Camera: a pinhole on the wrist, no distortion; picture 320 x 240 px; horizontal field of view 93.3 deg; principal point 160.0 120.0 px. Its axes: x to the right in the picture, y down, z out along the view. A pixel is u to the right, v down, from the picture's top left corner.
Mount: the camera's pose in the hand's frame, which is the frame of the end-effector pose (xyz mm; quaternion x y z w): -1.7 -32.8 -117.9 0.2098 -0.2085 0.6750 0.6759
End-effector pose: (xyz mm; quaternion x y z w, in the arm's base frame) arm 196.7 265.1 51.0 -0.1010 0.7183 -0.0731 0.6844
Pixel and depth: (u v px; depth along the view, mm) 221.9 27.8 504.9
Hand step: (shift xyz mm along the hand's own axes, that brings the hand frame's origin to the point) 307.6 -147.6 414.9
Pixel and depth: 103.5 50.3 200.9
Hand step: 91.2 -208.4 5.2
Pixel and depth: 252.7 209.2 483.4
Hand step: -286.0 -61.0 449.2
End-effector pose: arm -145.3 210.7 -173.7 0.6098 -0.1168 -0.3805 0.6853
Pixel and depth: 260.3 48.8 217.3
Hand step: 101.3 -36.6 142.7
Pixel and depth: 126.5 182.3 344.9
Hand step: -143.6 -290.7 123.7
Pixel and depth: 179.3 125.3 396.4
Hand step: -15.0 -215.0 237.8
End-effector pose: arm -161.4 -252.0 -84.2 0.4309 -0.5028 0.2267 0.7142
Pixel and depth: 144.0 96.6 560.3
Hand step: 85.8 -398.5 310.6
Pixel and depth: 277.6 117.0 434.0
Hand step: 8.1 0.7 431.1
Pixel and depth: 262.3 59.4 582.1
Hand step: 233.3 -36.6 584.6
